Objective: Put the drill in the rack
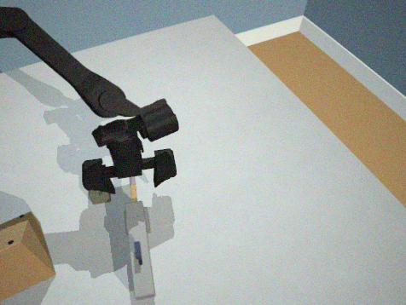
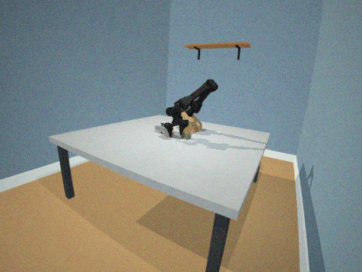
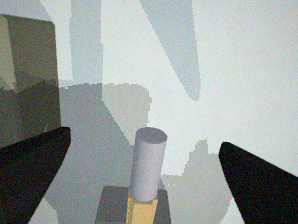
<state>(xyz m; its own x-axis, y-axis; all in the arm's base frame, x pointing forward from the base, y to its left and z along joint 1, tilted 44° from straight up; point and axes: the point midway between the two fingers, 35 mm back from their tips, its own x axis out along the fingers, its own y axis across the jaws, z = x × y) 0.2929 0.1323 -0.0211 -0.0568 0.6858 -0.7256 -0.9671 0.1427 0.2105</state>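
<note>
Right now the drill is 4 cm to the right of my gripper tip, 3 cm above it and 1 cm behind it. From my gripper tip the other things lie so: rack: 7 cm behind, 4 cm to the left; then grey block: 14 cm to the right, 4 cm behind, 1 cm above; then dark blue key: 16 cm to the right, 4 cm behind, 3 cm above.
</note>
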